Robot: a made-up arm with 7 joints.
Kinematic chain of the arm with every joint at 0, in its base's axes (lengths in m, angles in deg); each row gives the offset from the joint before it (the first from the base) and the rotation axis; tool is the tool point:
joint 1: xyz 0 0 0 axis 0 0.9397 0.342
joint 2: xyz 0 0 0 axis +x
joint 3: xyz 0 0 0 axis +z
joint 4: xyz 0.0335 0 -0.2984 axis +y
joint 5: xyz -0.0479 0 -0.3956 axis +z
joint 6: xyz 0 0 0 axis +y
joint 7: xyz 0 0 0 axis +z
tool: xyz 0 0 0
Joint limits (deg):
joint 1: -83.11..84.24
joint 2: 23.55..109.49
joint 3: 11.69..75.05
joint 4: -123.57..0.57
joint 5: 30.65..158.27
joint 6: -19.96..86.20
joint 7: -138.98..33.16
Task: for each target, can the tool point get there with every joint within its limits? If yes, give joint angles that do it. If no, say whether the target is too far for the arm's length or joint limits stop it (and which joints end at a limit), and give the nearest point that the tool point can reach.
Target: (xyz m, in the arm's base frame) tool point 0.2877 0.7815 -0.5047
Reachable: no: too far | nearest point 0.2064 0.5608 -0.3622 | short by 0.275 m
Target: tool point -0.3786 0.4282 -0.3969
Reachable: yes | joints 43.68 32.46 55.38 -23.81 110.32 15.27 -7.39
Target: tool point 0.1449 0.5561 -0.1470
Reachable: yes | joints 41.49 62.25 37.34 -77.83 116.99 66.20 -91.95
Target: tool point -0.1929 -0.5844 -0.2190
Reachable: no: joint limits stop it (at a limit: joint 1, joint 2, joint 3, joint 4) | nearest point -0.3606 0.0660 0.1781 | short by 0.780 m
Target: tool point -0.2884 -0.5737 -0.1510
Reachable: no: joint limits stop it (at a limit: joint 1, joint 2, joint 3, joint 4) | nearest point -0.3606 0.0660 0.1781 | short by 0.723 m
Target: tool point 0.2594 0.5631 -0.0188
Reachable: yes | joints 53.30 95.79 32.75 -68.73 53.10 43.31 -55.55
